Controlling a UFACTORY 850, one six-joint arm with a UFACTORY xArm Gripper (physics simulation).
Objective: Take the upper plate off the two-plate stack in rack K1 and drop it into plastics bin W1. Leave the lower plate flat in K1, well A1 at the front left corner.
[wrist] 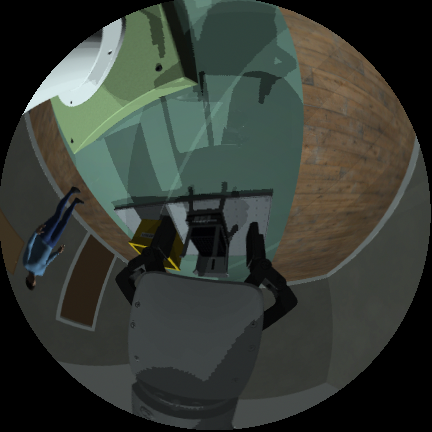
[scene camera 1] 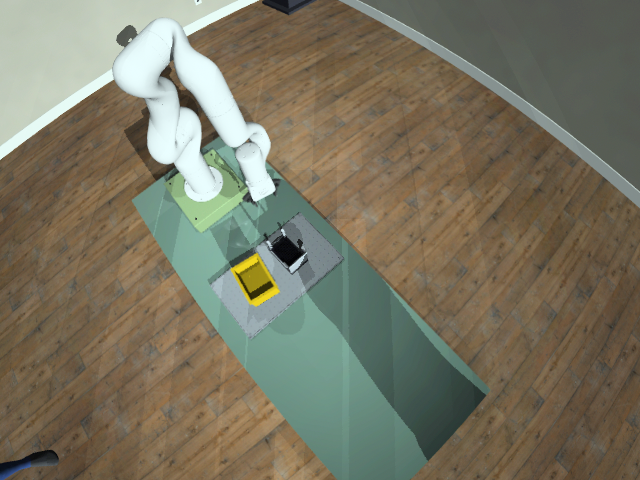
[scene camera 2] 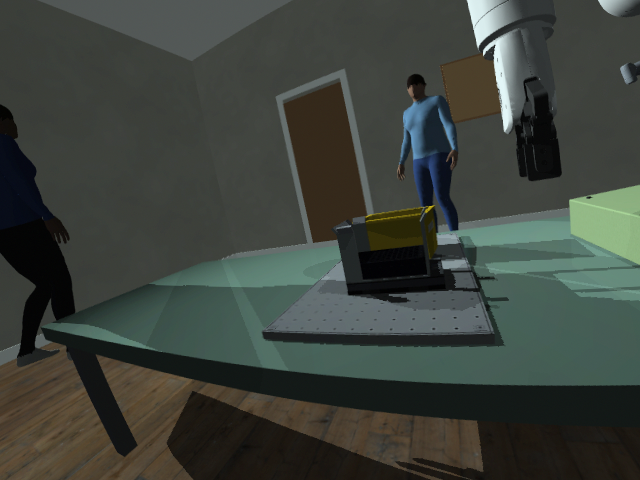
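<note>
Rack K1 [scene camera 1: 298, 262] [scene camera 2: 350, 260] [wrist: 212, 266] is a small grey and black holder with upright posts, on the perforated grey board [scene camera 1: 326, 254] [scene camera 2: 382, 322] [wrist: 258, 206]. Black plates [scene camera 1: 287, 250] [scene camera 2: 392, 266] [wrist: 202, 241] lie low inside it; the seam between upper and lower plate cannot be made out. Yellow bin W1 [scene camera 1: 265, 298] [scene camera 2: 393, 232] [wrist: 145, 233] stands beside the rack on the same board, partly hidden by a finger in the wrist view. My gripper [scene camera 1: 264, 193] [scene camera 2: 538, 173] [wrist: 209, 226] is open and empty, pointing down, well above the table and between arm base and rack.
The green base block [scene camera 1: 204, 219] [scene camera 2: 604, 221] [wrist: 135, 107] of the arm stands on the green table [scene camera 1: 305, 392] [scene camera 2: 206, 315] [wrist: 250, 145], behind the board. A person in light blue [scene camera 2: 428, 126] [wrist: 37, 257] stands beyond the table.
</note>
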